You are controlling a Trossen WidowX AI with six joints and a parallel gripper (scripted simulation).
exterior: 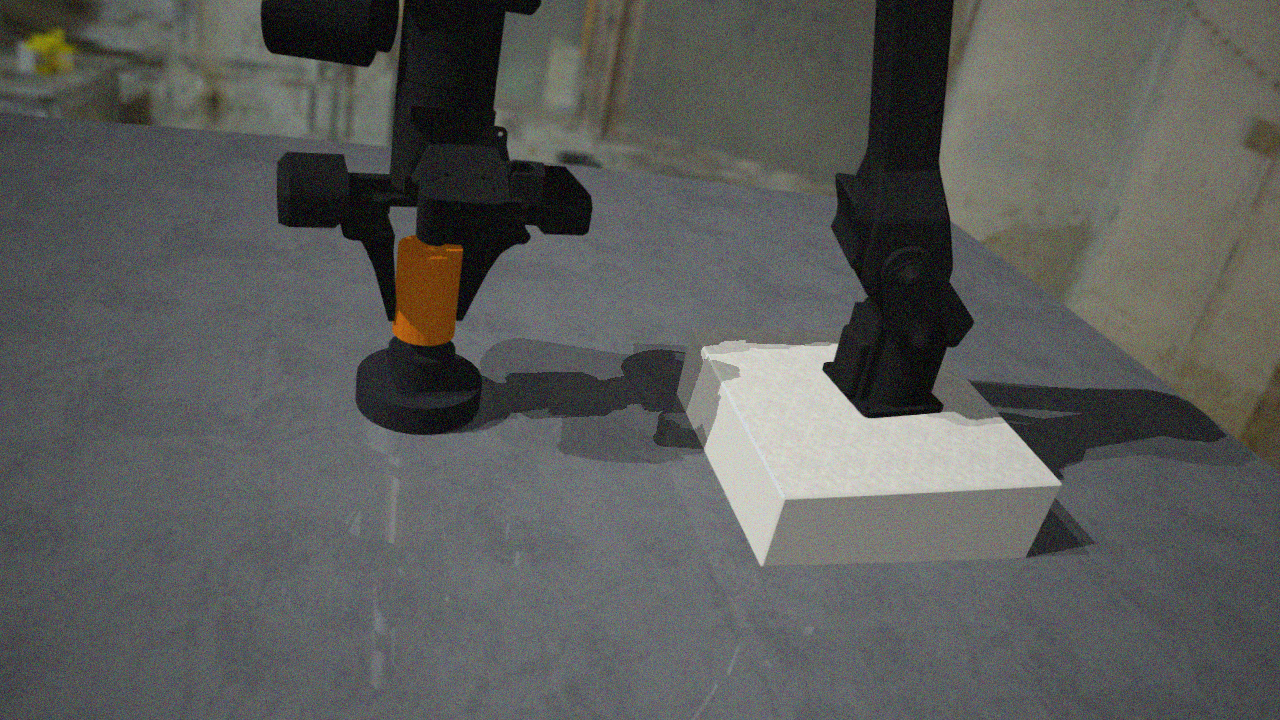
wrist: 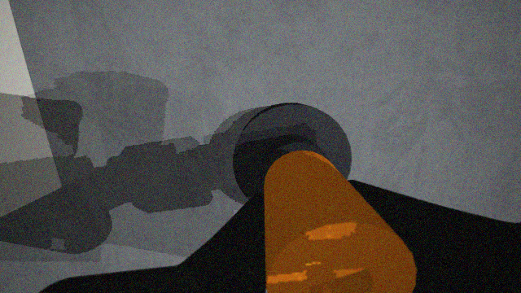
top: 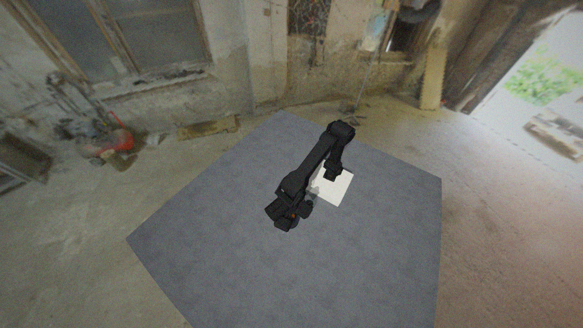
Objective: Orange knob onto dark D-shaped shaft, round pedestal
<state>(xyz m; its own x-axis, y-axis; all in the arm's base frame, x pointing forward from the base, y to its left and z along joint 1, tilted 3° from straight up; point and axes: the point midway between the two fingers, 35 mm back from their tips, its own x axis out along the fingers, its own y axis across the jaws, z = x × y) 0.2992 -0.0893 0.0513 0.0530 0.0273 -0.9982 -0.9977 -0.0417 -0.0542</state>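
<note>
The short shaft lies 3 cm below my gripper tip. Round my gripper tip: orange knob (2 cm above).
</note>
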